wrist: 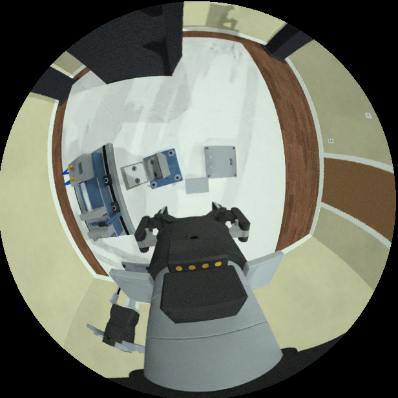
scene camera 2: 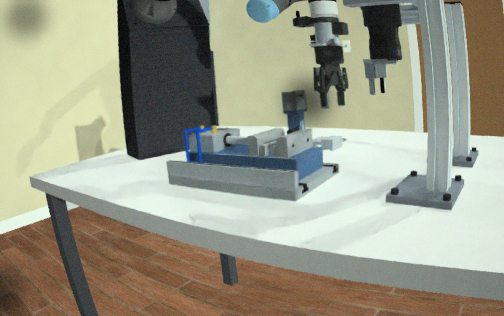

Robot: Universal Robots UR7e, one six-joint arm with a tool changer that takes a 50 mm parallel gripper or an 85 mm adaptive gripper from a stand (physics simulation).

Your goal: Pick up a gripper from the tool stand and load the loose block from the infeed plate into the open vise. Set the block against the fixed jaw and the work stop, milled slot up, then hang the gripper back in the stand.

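Frame: origin at the arm's base, x back, y right, z up, level; millimetres.
Seen in the pictures: hand, tool point: (scene camera 2: 327,40); arm's base, link origin: (scene camera 2: 152,7).
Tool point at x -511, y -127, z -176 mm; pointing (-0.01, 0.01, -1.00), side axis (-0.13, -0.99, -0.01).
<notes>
Pixels of each thing's top centre, then the offset from my tool point to it. "*": a spot on its surface instead.
- open vise, top centre: (scene camera 2: 249,130) dz -195, dx +66, dy +299 mm
- blue post, top centre: (scene camera 2: 295,112) dz -187, dx +86, dy +55 mm
- grey head, surface spot: (scene camera 2: 294,102) * dz -159, dx +70, dy +88 mm
- light grey part, top centre: (scene camera 2: 331,137) dz -264, dx +22, dy -26 mm
The adaptive gripper on the arm (scene camera 2: 333,106) (wrist: 190,206) is open, its fingers spread with nothing between them. It hangs high above the table, right of the blue post's grey head in scene camera 2. The open vise (scene camera 2: 245,161) (wrist: 102,187) stands with a gap between its jaws; a small grey piece shows there, and I cannot tell what it is. A grey plate with corner screws (wrist: 214,167) lies on the table. A plain light grey rectangle (wrist: 196,185) lies beside it; I cannot tell whether it is the loose block. The parallel gripper (scene camera 2: 377,75) hangs at the tool stand (scene camera 2: 436,100).
A blue post (scene camera 2: 295,121) with a grey head (scene camera 2: 294,102) rises behind the vise; its blue base (wrist: 172,159) shows in the wrist view. A light grey part (scene camera 2: 332,143) is behind the vise's right end. A tall black panel (scene camera 2: 167,80) (wrist: 140,50) stands at the left in scene camera 2.
</notes>
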